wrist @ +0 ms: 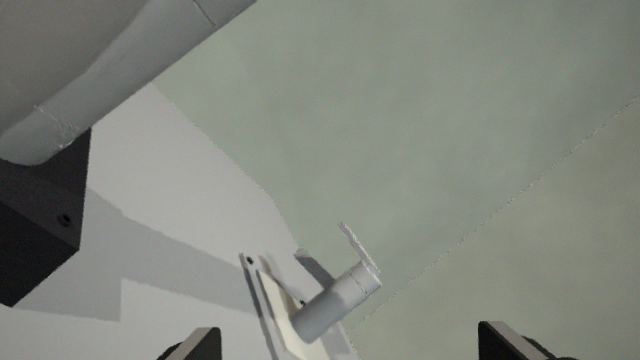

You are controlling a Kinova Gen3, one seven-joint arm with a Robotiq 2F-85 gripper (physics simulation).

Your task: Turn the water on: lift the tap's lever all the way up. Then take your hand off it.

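Frame: origin at the arm's base, x back, y right, z up, level; millimetres.
Seen in the pictures: gripper, fingertip midpoint: (348, 353).
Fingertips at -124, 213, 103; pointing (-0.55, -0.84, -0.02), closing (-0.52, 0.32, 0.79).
Note:
A point is followed by its place in that frame, as x, y, z.
The tap (336, 301) @[-446, -145, 22] shows low in the middle of the wrist view as a grey cylinder standing out from a cream and grey mounting plate. A short grey spout-like stub (315, 268) @[-443, -227, 17] sticks out from its side. The lever (358, 247) @[-446, -204, 89] is a thin, light grey blade at the cylinder's outer end, pointing toward the top left of the view. How far it is raised is hard to tell from this angle. My gripper (350, 342) @[-124, 213, 103] is wide open, with one fingertip at the bottom edge on each side of the tap. No contact between the fingers and the lever shows.
A black block (40, 225) @[-60, 66, -7] with a small hole stands at the left. A thick grey rounded bar (125, 65) @[-30, 42, 86] crosses the top left corner. A pale grey surface (165, 165) @[-215, -374, -64] with shadows lies behind the tap, and a greenish surface (425, 125) spans the right.

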